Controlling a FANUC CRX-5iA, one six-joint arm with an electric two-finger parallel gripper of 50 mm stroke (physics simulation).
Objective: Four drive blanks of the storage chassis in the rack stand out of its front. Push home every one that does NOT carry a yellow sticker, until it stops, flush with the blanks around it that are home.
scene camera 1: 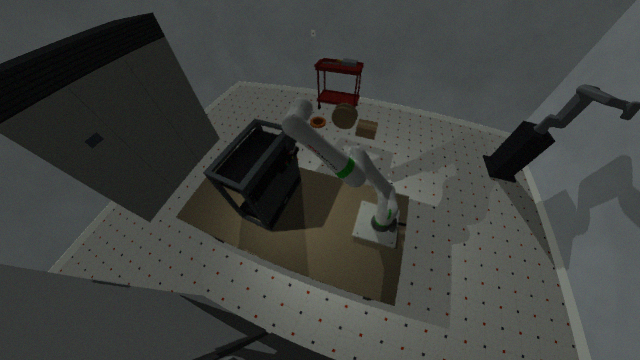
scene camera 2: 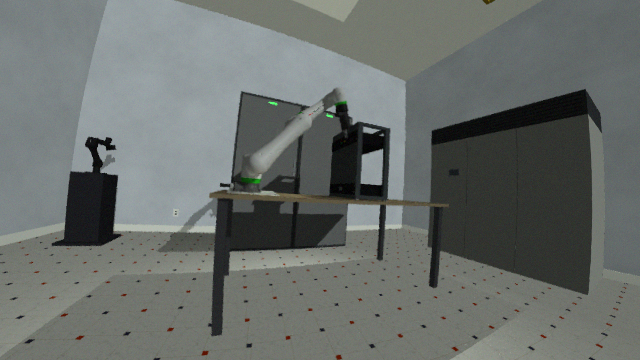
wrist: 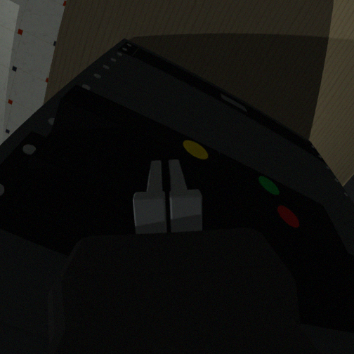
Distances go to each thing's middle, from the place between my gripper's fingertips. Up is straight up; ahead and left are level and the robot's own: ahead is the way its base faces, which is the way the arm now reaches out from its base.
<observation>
I see the rack [scene camera 1: 260, 169] 180 mm below my hand, 180 mm ahead of it and 120 mm to the left of it.
</observation>
